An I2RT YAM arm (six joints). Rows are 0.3 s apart.
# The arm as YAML. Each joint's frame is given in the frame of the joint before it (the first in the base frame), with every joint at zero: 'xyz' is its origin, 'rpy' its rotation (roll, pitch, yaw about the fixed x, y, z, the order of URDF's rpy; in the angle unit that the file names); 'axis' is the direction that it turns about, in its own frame. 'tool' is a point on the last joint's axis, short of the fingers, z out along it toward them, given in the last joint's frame.
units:
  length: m
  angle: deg
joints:
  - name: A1
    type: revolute
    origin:
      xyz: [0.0, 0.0, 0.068]
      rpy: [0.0, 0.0, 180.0]
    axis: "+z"
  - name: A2
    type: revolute
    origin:
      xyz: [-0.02, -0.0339, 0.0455]
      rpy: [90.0, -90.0, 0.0]
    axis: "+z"
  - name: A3
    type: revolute
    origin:
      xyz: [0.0, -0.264, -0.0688]
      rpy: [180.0, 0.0, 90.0]
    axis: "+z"
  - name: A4
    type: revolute
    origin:
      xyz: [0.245, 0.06, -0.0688]
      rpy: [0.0, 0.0, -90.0]
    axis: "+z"
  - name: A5
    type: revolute
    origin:
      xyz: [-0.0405, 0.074, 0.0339]
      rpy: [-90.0, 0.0, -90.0]
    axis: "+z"
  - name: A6
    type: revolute
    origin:
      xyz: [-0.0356, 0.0, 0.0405]
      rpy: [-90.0, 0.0, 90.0]
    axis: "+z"
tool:
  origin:
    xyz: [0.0, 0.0, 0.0]
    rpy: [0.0, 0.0, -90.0]
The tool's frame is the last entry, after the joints.
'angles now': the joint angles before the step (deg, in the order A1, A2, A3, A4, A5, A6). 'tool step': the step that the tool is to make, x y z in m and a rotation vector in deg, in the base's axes. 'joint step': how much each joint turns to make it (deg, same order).
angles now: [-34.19 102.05 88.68 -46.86 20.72 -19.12]
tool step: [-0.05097 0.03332 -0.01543 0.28 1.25 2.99]
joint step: [-0.32 -13.14 -17.90 4.71 -1.23 -3.31]
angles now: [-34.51 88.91 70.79 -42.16 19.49 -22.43]
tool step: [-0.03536 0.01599 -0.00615 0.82 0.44 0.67]
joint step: [-1.57 -8.15 -8.67 0.28 -1.47 -1.84]
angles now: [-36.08 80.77 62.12 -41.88 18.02 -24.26]
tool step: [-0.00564 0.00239 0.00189 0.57 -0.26 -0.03]
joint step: [-0.37 -1.32 -0.60 -0.85 -0.70 0.00]
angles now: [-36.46 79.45 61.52 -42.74 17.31 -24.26]
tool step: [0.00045 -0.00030 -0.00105 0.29 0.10 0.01]
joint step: [-0.01 0.23 0.01 -0.05 -0.16 0.07]
